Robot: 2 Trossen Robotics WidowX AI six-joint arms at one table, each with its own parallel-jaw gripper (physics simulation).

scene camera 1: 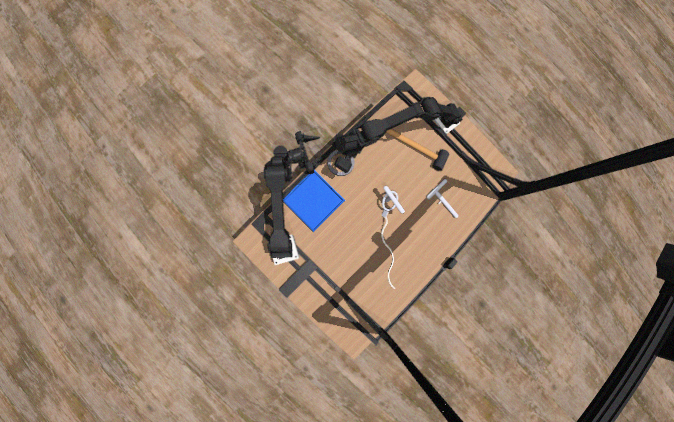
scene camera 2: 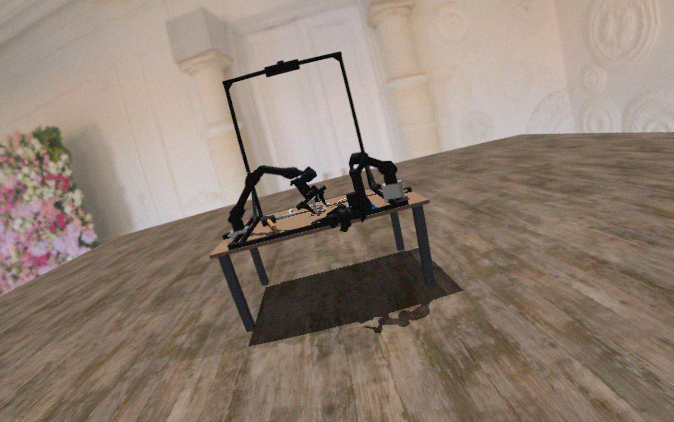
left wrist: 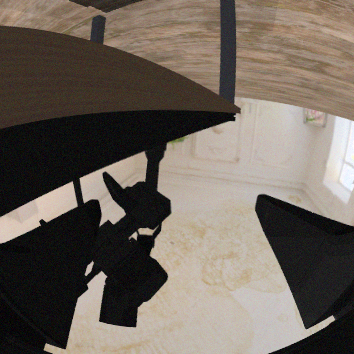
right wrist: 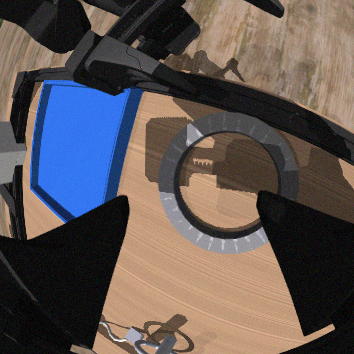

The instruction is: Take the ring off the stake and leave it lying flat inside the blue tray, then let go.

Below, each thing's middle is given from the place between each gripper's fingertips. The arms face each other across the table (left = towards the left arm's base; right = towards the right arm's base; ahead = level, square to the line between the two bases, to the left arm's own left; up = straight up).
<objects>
Right now my right hand is 6 cm past the blue tray [scene camera 1: 313, 200], 19 cm to the right of it and 6 cm above it.
My left hand is 160 mm past the blue tray, 180 mm to the right of it and 40 mm above it.
</objects>
